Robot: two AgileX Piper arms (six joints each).
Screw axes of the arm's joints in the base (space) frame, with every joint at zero. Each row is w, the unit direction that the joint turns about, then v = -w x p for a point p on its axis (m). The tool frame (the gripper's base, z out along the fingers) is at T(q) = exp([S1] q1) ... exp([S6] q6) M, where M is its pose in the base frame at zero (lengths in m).
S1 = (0, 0, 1, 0, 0, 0)
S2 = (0, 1, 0, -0.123, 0, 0)
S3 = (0, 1, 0, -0.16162, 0, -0.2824)
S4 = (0.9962, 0, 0.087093, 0, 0.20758, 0)
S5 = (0, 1, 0, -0.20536, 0, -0.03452)
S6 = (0.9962, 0, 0.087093, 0, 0.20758, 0)
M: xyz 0.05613 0 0.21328 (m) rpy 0 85.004 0 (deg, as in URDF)
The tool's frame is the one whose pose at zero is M.
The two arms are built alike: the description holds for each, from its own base.
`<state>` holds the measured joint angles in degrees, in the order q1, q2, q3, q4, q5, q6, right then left.
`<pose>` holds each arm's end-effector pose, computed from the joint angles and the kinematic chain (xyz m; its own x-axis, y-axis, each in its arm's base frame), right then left.
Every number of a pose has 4 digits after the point.
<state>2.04 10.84 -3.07 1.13 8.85 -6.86 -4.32 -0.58 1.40 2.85 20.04 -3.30</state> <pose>0.0705 0.0028 0.2055 -0.1965 -0.1071 -0.9746 -0.0585 0.9935 -0.0974 0.0532 -0.0025 0.1741 -0.2728 0.0097 -0.9620 0.0560 0.9984 -0.0058</pose>
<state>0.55 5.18 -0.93 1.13 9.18 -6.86 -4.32 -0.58 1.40 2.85 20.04 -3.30</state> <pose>0.0627 0.0009 0.1989 -0.1446 -0.1015 -0.9843 -0.0273 0.9948 -0.0986 0.0532 -0.0025 0.1741 -0.2728 0.0097 -0.9620 0.0560 0.9984 -0.0058</pose>
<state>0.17 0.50 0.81 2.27 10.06 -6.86 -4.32 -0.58 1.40 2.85 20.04 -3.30</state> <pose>0.0572 0.0008 0.1921 -0.1097 -0.0810 -0.9907 -0.0188 0.9967 -0.0794 0.0532 -0.0025 0.1741 -0.2728 0.0097 -0.9620 0.0560 0.9984 -0.0058</pose>
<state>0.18 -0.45 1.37 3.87 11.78 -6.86 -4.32 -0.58 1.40 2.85 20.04 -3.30</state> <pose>0.0560 0.0014 0.1870 -0.1325 -0.0540 -0.9897 -0.0239 0.9984 -0.0513 0.0532 -0.0025 0.1741 -0.2728 0.0097 -0.9620 0.0560 0.9984 -0.0058</pose>
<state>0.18 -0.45 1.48 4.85 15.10 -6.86 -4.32 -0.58 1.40 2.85 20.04 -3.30</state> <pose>0.0552 0.0022 0.1812 -0.1911 -0.0386 -0.9808 -0.0320 0.9989 -0.0330 0.0532 -0.0025 0.1741 -0.2728 0.0097 -0.9620 0.0560 0.9984 -0.0058</pose>
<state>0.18 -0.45 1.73 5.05 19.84 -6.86 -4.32 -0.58 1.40 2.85 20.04 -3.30</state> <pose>0.0535 0.0029 0.1724 -0.2752 -0.0376 -0.9607 -0.0420 0.9987 -0.0271 0.0532 -0.0025 0.1741 -0.2728 0.0097 -0.9620 0.0560 0.9984 -0.0058</pose>
